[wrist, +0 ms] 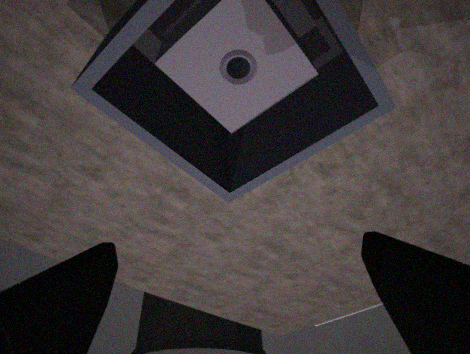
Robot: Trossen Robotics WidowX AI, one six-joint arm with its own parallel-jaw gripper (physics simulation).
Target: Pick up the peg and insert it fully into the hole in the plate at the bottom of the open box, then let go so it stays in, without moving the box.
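Frame: origin at the arm's base, x ahead, y left, z up, level; metres.
Seen in the pictures: gripper, fingertip midpoint: [240, 250].
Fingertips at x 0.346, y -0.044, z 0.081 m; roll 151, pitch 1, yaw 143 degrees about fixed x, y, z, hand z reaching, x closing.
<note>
A point is followed by its place in that frame.
The open box [165, 152] {x 0.426, y -0.025, z -0.045 m} has a blue-grey rim and dark inner walls, and stands turned corner-on in the upper middle of the wrist view, its far part cut off by the top edge. The pale plate [200, 82] {x 0.381, y -0.037, z -0.085 m} lies at its bottom. The round hole [238, 67] {x 0.355, y -0.021, z -0.104 m} in the plate looks dark, with a grey ring around it. The peg does not show in this view. My gripper [240, 250] {x 0.346, y -0.044, z 0.081 m} is open, its two black fingers wide apart at the lower left and lower right, with nothing between them. The box lies beyond the fingertips.
A brown mottled table top [225, 260] {x 0.606, y 0.276, z -0.143 m} surrounds the box. Its edge runs across the lower part of the view, with grey floor beyond. A dark block-like shape [200, 325] shows at the bottom middle. Shadows fall near the box's upper sides.
</note>
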